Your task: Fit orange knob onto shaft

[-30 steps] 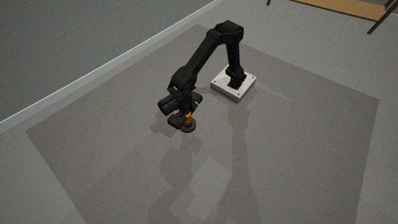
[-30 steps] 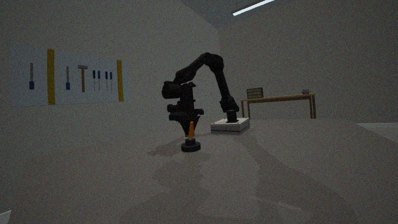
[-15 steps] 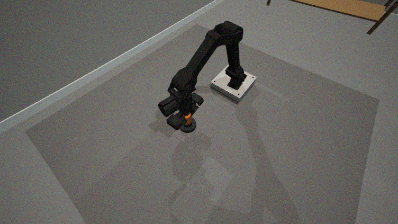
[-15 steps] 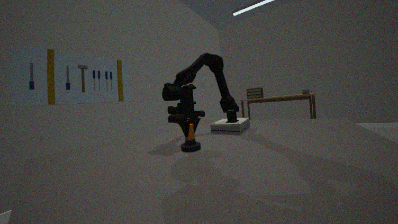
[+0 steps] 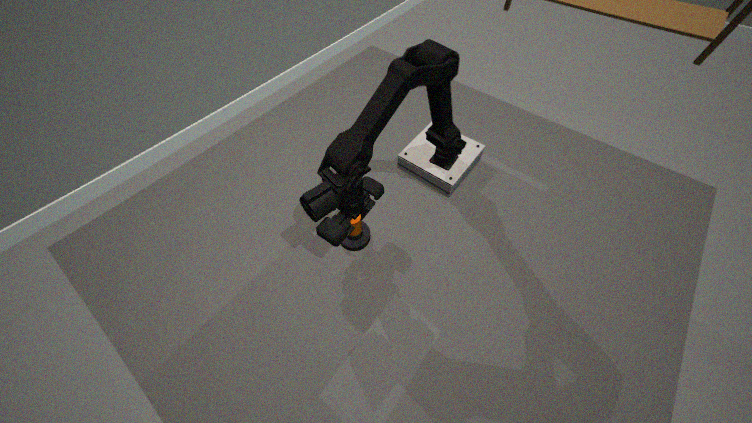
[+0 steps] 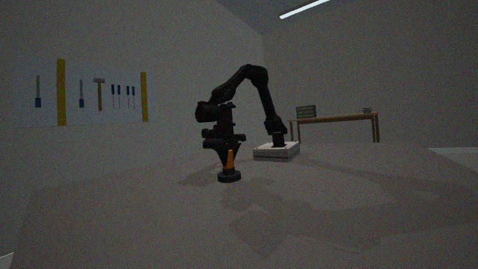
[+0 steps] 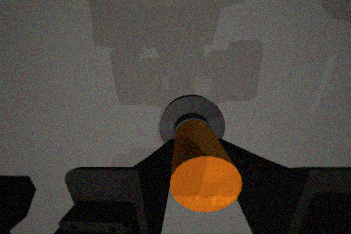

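Now: the dark round pedestal 20 mm below my gripper tip. From my gripper tip the other things lie so: orange knob: 30 mm above.
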